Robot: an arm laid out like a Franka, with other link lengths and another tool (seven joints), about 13 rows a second.
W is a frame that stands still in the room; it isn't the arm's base.
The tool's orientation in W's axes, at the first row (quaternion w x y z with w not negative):
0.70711 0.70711 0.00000 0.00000
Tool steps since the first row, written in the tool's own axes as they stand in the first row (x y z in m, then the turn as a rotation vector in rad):
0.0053 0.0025 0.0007 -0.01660 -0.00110 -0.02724
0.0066 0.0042 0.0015 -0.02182 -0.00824 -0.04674
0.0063 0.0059 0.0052 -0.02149 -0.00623 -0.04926
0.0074 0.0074 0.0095 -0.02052 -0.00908 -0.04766
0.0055 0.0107 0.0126 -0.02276 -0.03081 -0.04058
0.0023 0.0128 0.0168 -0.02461 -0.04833 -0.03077
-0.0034 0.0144 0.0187 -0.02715 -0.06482 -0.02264
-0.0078 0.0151 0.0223 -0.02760 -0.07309 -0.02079
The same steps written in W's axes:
0.0053 -0.0007 0.0025 -0.01660 0.02724 -0.00110
0.0066 -0.0015 0.0042 -0.02182 0.04674 -0.00824
0.0063 -0.0052 0.0059 -0.02149 0.04926 -0.00623
0.0074 -0.0095 0.0074 -0.02052 0.04766 -0.00908
0.0055 -0.0126 0.0107 -0.02276 0.04058 -0.03081
0.0023 -0.0168 0.0128 -0.02461 0.03077 -0.04833
-0.0034 -0.0187 0.0144 -0.02715 0.02264 -0.06482
-0.0078 -0.0223 0.0151 -0.02760 0.02079 -0.07309

